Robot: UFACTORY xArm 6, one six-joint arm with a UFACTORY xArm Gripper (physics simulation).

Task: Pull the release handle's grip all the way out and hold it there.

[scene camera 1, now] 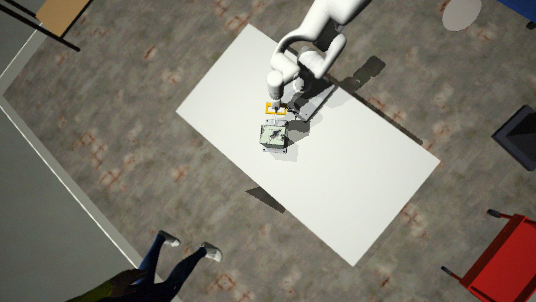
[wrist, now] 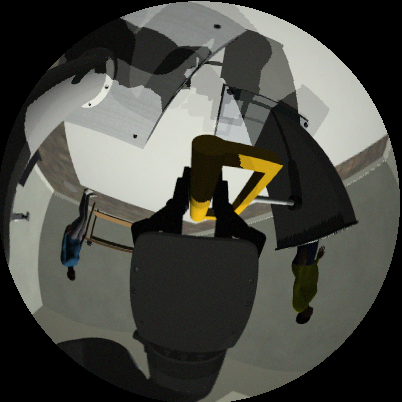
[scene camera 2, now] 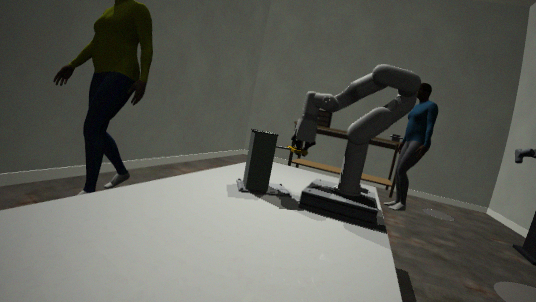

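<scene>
The release handle's grip, a yellow frame (scene camera 1: pixel 267 109) (scene camera 2: pixel 299 150) (wrist: pixel 199 211), stands out from a tall grey-green housing (scene camera 1: pixel 273 136) (scene camera 2: pixel 260 162) (wrist: pixel 312 195). A thin metal rod (scene camera 1: pixel 275 119) (scene camera 2: pixel 283 147) (wrist: pixel 272 201) joins the two, and a length of it shows between them. My gripper (scene camera 1: pixel 276 108) (scene camera 2: pixel 302 146) (wrist: pixel 202 175) points down and is shut on the grip's thick outer bar, with one finger on each side of it in the wrist view. The housing stands upright on its base plate. The rod's inner end is hidden inside the housing.
The white table (scene camera 1: pixel 345 200) (scene camera 2: pixel 175 240) carries the housing and the arm's base (scene camera 2: pixel 340 202) (wrist: pixel 112 132) beside it. A person in olive (scene camera 2: pixel 117 45) (wrist: pixel 305 287) and a person in blue (scene camera 2: pixel 422 120) (wrist: pixel 71 250) stand off the table. A red cart (scene camera 1: pixel 505 260) stands on the floor.
</scene>
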